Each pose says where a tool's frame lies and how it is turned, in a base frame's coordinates. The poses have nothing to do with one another.
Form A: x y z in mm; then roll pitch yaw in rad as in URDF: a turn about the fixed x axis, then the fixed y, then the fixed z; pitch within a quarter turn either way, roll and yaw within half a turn.
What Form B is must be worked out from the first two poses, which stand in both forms.
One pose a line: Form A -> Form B
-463, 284, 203, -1.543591, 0.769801, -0.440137 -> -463, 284, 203, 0.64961, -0.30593, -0.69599, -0.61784, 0.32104, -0.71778
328, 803, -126, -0.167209, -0.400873, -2.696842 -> 328, 803, -126, -0.83115, -0.39612, 0.39022, 0.36561, -0.91807, -0.15324
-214, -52, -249, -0.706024, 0.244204, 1.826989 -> -214, -52, -249, -0.24588, 0.93866, -0.24178, -0.69636, -0.34458, -0.62956
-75, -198, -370, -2.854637, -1.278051, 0.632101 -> -75, -198, -370, 0.23282, 0.17051, 0.95746, 0.78531, -0.61369, -0.08168
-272, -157, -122, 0.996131, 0.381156, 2.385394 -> -272, -157, -122, -0.67524, 0.63692, -0.37199, -0.60011, -0.18116, 0.77914
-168, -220, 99, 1.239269, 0.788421, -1.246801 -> -168, -220, 99, 0.22443, -0.66829, -0.70924, 0.52205, -0.53211, 0.66658
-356, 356, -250, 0.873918, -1.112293, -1.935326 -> -356, 356, -250, -0.15779, -0.41352, 0.89672, 0.84481, 0.41364, 0.33941
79, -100, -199, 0.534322, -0.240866, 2.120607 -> 79, -100, -199, -0.50744, 0.82801, 0.23854, -0.67030, -0.55327, 0.49456
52, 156, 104, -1.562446, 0.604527, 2.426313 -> 52, 156, 104, -0.62112, 0.53960, -0.56837, 0.42358, -0.37905, -0.82274
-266, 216, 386, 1.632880, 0.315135, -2.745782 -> -266, 216, 386, -0.87725, -0.36657, -0.30994, -0.30935, -0.06202, 0.94892
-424, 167, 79, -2.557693, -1.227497, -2.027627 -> -424, 167, 79, -0.14847, -0.30208, 0.94165, -0.97775, -0.09786, -0.18556
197, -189, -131, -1.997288, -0.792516, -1.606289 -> 197, -189, -131, -0.02491, -0.70161, 0.71212, -0.43642, -0.63324, -0.63917
